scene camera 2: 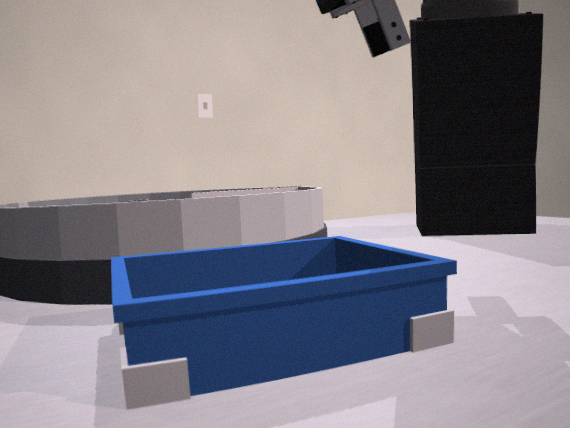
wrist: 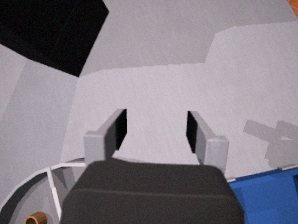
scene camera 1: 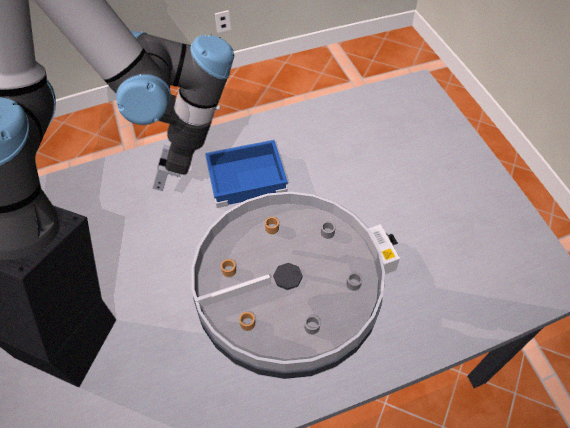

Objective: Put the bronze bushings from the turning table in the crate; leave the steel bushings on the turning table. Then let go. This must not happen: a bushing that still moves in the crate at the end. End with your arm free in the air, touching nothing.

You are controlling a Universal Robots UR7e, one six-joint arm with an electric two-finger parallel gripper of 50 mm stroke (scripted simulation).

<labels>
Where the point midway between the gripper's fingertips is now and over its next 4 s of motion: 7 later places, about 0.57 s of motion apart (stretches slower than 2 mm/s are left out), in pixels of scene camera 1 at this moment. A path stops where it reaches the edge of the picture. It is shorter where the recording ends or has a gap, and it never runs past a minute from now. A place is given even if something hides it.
The gripper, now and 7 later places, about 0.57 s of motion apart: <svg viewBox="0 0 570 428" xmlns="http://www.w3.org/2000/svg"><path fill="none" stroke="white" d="M160 179L177 167L195 156L213 145L232 133L251 121L254 120L257 120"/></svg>
</labels>
